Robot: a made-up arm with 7 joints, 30 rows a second.
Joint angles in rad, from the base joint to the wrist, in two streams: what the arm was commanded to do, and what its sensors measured. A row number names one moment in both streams.
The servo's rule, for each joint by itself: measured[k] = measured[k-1] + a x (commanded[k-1-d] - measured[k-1]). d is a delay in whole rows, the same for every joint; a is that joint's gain. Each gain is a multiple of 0.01, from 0.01 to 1. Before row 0 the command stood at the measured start. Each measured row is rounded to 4 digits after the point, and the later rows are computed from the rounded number. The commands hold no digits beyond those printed.
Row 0, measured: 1.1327, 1.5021, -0.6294, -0.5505, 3.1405, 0.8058, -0.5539
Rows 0 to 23, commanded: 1.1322, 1.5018, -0.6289, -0.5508, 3.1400, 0.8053, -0.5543; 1.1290, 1.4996, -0.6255, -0.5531, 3.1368, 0.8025, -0.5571; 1.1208, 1.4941, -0.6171, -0.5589, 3.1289, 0.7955, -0.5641; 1.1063, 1.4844, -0.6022, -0.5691, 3.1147, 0.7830, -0.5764; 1.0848, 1.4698, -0.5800, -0.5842, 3.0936, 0.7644, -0.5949; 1.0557, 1.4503, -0.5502, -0.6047, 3.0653, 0.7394, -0.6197; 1.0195, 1.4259, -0.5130, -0.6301, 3.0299, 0.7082, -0.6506; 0.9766, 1.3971, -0.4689, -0.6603, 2.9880, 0.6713, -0.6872; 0.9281, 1.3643, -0.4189, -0.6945, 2.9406, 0.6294, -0.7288; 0.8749, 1.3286, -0.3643, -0.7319, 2.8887, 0.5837, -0.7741; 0.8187, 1.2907, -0.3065, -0.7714, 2.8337, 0.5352, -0.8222; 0.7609, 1.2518, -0.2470, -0.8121, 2.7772, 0.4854, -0.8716; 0.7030, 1.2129, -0.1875, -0.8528, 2.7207, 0.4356, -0.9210; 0.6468, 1.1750, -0.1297, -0.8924, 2.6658, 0.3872, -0.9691; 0.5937, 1.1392, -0.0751, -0.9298, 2.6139, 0.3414, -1.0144; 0.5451, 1.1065, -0.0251, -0.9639, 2.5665, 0.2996, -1.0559; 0.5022, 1.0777, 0.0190, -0.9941, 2.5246, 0.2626, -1.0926; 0.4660, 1.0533, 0.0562, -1.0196, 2.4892, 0.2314, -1.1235; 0.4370, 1.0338, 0.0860, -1.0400, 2.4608, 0.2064, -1.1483; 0.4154, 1.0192, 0.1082, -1.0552, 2.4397, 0.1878, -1.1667; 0.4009, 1.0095, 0.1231, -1.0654, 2.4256, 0.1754, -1.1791; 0.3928, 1.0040, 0.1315, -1.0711, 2.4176, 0.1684, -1.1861; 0.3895, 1.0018, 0.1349, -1.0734, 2.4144, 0.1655, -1.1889; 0.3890, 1.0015, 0.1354, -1.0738, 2.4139, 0.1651, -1.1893
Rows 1 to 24, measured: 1.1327, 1.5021, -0.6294, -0.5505, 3.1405, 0.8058, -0.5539; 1.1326, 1.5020, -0.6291, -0.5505, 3.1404, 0.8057, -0.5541; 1.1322, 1.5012, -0.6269, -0.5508, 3.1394, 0.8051, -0.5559; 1.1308, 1.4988, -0.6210, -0.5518, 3.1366, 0.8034, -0.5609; 1.1279, 1.4939, -0.6097, -0.5539, 3.1307, 0.7997, -0.5704; 1.1227, 1.4857, -0.5919, -0.5575, 3.1207, 0.7933, -0.5853; 1.1147, 1.4737, -0.5669, -0.5632, 3.1057, 0.7836, -0.6063; 1.1033, 1.4574, -0.5346, -0.5712, 3.0852, 0.7700, -0.6333; 1.0881, 1.4369, -0.4952, -0.5819, 3.0590, 0.7522, -0.6662; 1.0689, 1.4122, -0.4494, -0.5954, 3.0270, 0.7301, -0.7044; 1.0456, 1.3838, -0.3983, -0.6118, 2.9897, 0.7037, -0.7469; 1.0184, 1.3521, -0.3432, -0.6310, 2.9476, 0.6734, -0.7928; 0.9875, 1.3180, -0.2855, -0.6527, 2.9016, 0.6396, -0.8409; 0.9534, 1.2823, -0.2267, -0.6767, 2.8528, 0.6029, -0.8898; 0.9166, 1.2458, -0.1685, -0.7026, 2.8023, 0.5641, -0.9382; 0.8779, 1.2096, -0.1125, -0.7299, 2.7514, 0.5240, -0.9847; 0.8380, 1.1745, -0.0601, -0.7580, 2.7015, 0.4836, -1.0281; 0.7977, 1.1416, -0.0126, -0.7863, 2.6537, 0.4438, -1.0674; 0.7579, 1.1116, 0.0287, -0.8143, 2.6093, 0.4056, -1.1016; 0.7194, 1.0851, 0.0631, -0.8414, 2.5692, 0.3697, -1.1301; 0.6829, 1.0627, 0.0902, -0.8671, 2.5342, 0.3370, -1.1524; 0.6491, 1.0446, 0.1099, -0.8909, 2.5049, 0.3079, -1.1687; 0.6183, 1.0308, 0.1229, -0.9125, 2.4813, 0.2828, -1.1793; 0.5908, 1.0209, 0.1301, -0.9318, 2.4632, 0.2617, -1.1852
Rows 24 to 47, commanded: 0.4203, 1.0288, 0.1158, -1.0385, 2.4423, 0.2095, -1.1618; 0.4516, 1.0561, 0.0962, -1.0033, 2.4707, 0.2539, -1.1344; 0.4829, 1.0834, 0.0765, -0.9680, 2.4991, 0.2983, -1.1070; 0.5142, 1.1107, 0.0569, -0.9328, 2.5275, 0.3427, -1.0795; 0.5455, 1.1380, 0.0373, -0.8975, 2.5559, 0.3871, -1.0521; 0.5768, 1.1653, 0.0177, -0.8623, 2.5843, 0.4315, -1.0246; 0.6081, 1.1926, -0.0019, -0.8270, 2.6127, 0.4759, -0.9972; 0.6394, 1.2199, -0.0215, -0.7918, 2.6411, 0.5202, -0.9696; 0.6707, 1.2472, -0.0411, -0.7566, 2.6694, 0.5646, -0.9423; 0.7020, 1.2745, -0.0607, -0.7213, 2.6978, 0.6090, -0.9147; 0.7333, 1.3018, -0.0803, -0.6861, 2.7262, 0.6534, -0.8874; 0.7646, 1.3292, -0.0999, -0.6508, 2.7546, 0.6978, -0.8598; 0.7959, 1.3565, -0.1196, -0.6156, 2.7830, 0.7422, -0.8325; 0.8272, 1.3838, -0.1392, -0.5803, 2.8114, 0.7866, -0.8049; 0.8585, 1.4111, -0.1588, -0.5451, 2.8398, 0.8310, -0.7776; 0.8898, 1.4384, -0.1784, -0.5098, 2.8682, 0.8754, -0.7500; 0.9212, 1.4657, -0.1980, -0.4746, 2.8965, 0.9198, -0.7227; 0.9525, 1.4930, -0.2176, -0.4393, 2.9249, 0.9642, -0.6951; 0.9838, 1.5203, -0.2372, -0.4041, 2.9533, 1.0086, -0.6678; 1.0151, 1.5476, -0.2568, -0.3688, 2.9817, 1.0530, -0.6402; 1.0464, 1.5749, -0.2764, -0.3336, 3.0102, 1.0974, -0.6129; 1.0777, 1.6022, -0.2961, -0.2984, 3.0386, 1.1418, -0.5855; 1.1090, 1.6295, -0.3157, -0.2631, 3.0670, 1.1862, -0.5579; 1.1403, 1.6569, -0.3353, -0.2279, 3.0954, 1.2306, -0.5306
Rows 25 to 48, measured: 0.5666, 1.0143, 0.1333, -0.9488, 2.4499, 0.2443, -1.1877; 0.5490, 1.0192, 0.1228, -0.9596, 2.4478, 0.2380, -1.1719; 0.5373, 1.0317, 0.1068, -0.9648, 2.4540, 0.2409, -1.1490; 0.5308, 1.0493, 0.0886, -0.9652, 2.4662, 0.2512, -1.1234; 0.5288, 1.0702, 0.0696, -0.9613, 2.4828, 0.2677, -1.0966; 0.5308, 1.0933, 0.0502, -0.9536, 2.5025, 0.2892, -1.0695; 0.5363, 1.1178, 0.0307, -0.9426, 2.5246, 0.3148, -1.0421; 0.5449, 1.1432, 0.0111, -0.9287, 2.5484, 0.3438, -1.0147; 0.5562, 1.1693, -0.0085, -0.9123, 2.5734, 0.3756, -0.9872; 0.5699, 1.1958, -0.0281, -0.8936, 2.5993, 0.4096, -0.9598; 0.5858, 1.2226, -0.0477, -0.8729, 2.6259, 0.4455, -0.9323; 0.6035, 1.2495, -0.0673, -0.8505, 2.6530, 0.4829, -0.9049; 0.6228, 1.2766, -0.0869, -0.8265, 2.6804, 0.5216, -0.8774; 0.6436, 1.3038, -0.1065, -0.8012, 2.7081, 0.5613, -0.8500; 0.6656, 1.3310, -0.1261, -0.7747, 2.7360, 0.6019, -0.8225; 0.6887, 1.3582, -0.1457, -0.7471, 2.7640, 0.6431, -0.7951; 0.7128, 1.3855, -0.1653, -0.7186, 2.7921, 0.6849, -0.7676; 0.7378, 1.4128, -0.1849, -0.6893, 2.8203, 0.7272, -0.7402; 0.7636, 1.4401, -0.2045, -0.6593, 2.8485, 0.7699, -0.7127; 0.7900, 1.4674, -0.2241, -0.6287, 2.8768, 0.8129, -0.6853; 0.8170, 1.4947, -0.2437, -0.5975, 2.9051, 0.8561, -0.6578; 0.8445, 1.5220, -0.2633, -0.5658, 2.9335, 0.8995, -0.6304; 0.8725, 1.5493, -0.2830, -0.5337, 2.9619, 0.9431, -0.6030; 0.9009, 1.5766, -0.3026, -0.5012, 2.9903, 0.9869, -0.5755
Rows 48 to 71, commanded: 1.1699, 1.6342, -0.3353, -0.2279, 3.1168, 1.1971, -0.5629; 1.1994, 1.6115, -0.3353, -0.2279, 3.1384, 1.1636, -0.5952; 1.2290, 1.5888, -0.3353, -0.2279, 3.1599, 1.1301, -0.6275; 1.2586, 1.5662, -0.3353, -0.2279, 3.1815, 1.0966, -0.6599; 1.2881, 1.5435, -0.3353, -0.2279, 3.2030, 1.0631, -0.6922; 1.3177, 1.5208, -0.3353, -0.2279, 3.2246, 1.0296, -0.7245; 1.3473, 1.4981, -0.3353, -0.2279, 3.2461, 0.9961, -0.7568; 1.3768, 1.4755, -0.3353, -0.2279, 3.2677, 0.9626, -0.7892; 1.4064, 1.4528, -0.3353, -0.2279, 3.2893, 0.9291, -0.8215; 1.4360, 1.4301, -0.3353, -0.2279, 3.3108, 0.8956, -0.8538; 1.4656, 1.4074, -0.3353, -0.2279, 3.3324, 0.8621, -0.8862; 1.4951, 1.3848, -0.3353, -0.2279, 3.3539, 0.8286, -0.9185; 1.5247, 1.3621, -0.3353, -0.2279, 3.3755, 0.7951, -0.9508; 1.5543, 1.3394, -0.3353, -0.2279, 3.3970, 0.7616, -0.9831; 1.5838, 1.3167, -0.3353, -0.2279, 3.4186, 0.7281, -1.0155; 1.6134, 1.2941, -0.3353, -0.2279, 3.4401, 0.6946, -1.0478; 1.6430, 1.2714, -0.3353, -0.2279, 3.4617, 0.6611, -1.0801; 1.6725, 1.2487, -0.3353, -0.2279, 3.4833, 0.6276, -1.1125; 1.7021, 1.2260, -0.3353, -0.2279, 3.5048, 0.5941, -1.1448; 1.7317, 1.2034, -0.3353, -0.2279, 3.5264, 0.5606, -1.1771; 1.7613, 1.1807, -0.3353, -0.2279, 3.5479, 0.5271, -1.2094; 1.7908, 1.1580, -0.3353, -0.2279, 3.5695, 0.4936, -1.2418; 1.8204, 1.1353, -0.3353, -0.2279, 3.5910, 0.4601, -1.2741; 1.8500, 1.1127, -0.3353, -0.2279, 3.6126, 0.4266, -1.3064
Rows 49 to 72, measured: 0.9296, 1.6039, -0.3222, -0.4684, 3.0187, 1.0308, -0.5481; 0.9584, 1.6142, -0.3301, -0.4395, 3.0452, 1.0607, -0.5571; 0.9873, 1.6133, -0.3332, -0.4141, 3.0704, 1.0792, -0.5803; 1.0163, 1.6050, -0.3345, -0.3918, 3.0946, 1.0884, -0.6091; 1.0454, 1.5918, -0.3350, -0.3721, 3.1181, 1.0899, -0.6401; 1.0745, 1.5754, -0.3352, -0.3548, 3.1410, 1.0851, -0.6719; 1.1037, 1.5568, -0.3353, -0.3396, 3.1636, 1.0751, -0.7040; 1.1329, 1.5368, -0.3353, -0.3262, 3.1859, 1.0609, -0.7362; 1.1622, 1.5160, -0.3353, -0.3144, 3.2080, 1.0432, -0.7685; 1.1915, 1.4945, -0.3353, -0.3040, 3.2300, 1.0227, -0.8008; 1.2208, 1.4726, -0.3353, -0.2949, 3.2518, 0.9998, -0.8331; 1.2502, 1.4504, -0.3353, -0.2869, 3.2736, 0.9750, -0.8655; 1.2796, 1.4281, -0.3353, -0.2798, 3.2953, 0.9486, -0.8978; 1.3090, 1.4057, -0.3353, -0.2736, 3.3170, 0.9210, -0.9301; 1.3384, 1.3832, -0.3353, -0.2681, 3.3386, 0.8923, -0.9624; 1.3678, 1.3606, -0.3353, -0.2633, 3.3602, 0.8627, -0.9948; 1.3973, 1.3380, -0.3353, -0.2591, 3.3818, 0.8324, -1.0271; 1.4268, 1.3154, -0.3353, -0.2554, 3.4034, 0.8016, -1.0594; 1.4563, 1.2927, -0.3353, -0.2521, 3.4250, 0.7703, -1.0918; 1.4858, 1.2700, -0.3353, -0.2492, 3.4465, 0.7386, -1.1241; 1.5153, 1.2474, -0.3353, -0.2466, 3.4681, 0.7066, -1.1564; 1.5448, 1.2247, -0.3353, -0.2444, 3.4896, 0.6743, -1.1887; 1.5743, 1.2020, -0.3353, -0.2424, 3.5112, 0.6418, -1.2211; 1.6038, 1.1793, -0.3353, -0.2407, 3.5327, 0.6091, -1.2534
